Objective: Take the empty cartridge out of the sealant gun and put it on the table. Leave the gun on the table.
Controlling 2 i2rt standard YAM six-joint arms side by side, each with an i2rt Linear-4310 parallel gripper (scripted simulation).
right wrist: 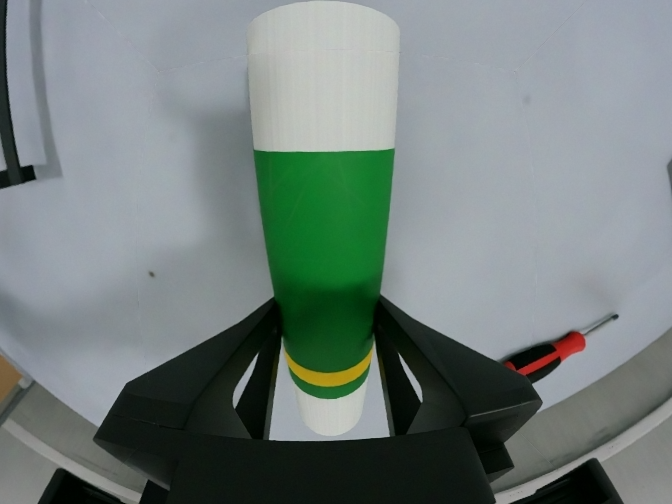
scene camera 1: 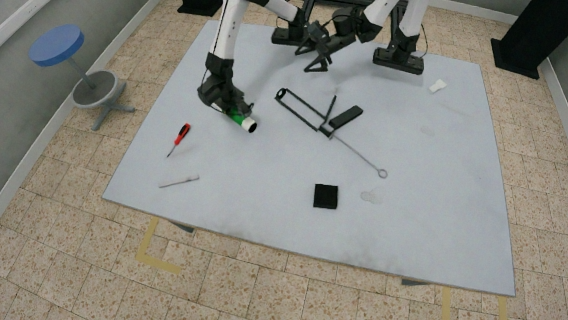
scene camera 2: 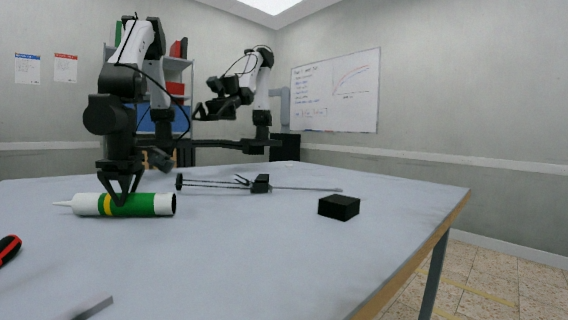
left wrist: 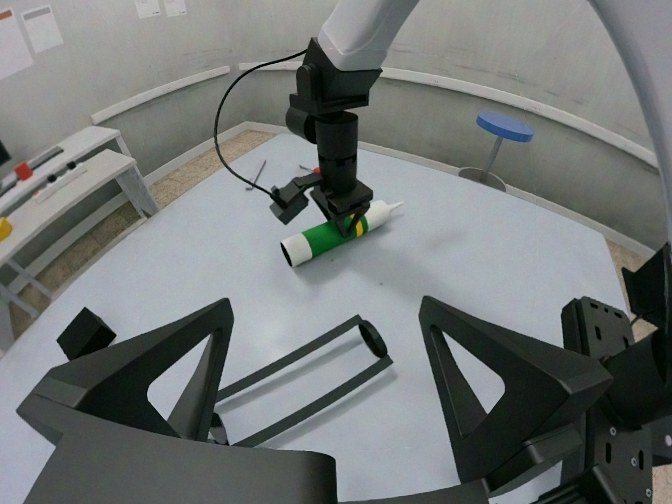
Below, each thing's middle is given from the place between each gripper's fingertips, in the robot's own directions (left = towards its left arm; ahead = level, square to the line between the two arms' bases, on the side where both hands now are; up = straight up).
Now: the black sealant gun (left wrist: pixel 367 330) 7 cm behind my right hand (scene camera 2: pixel 124 203), 40 cm to the left of it and 2 cm below it. Also, from my right hand: black block (scene camera 2: pixel 335 206) (22 cm ahead, 44 cm to the left, 2 cm below).
I see the black sealant gun 22 cm below my left hand (scene camera 1: pixel 299 62), 17 cm to the left of it and 7 cm ahead of it. From my left hand the other things lie so: black block 37 cm ahead, 22 cm below, 20 cm to the left.
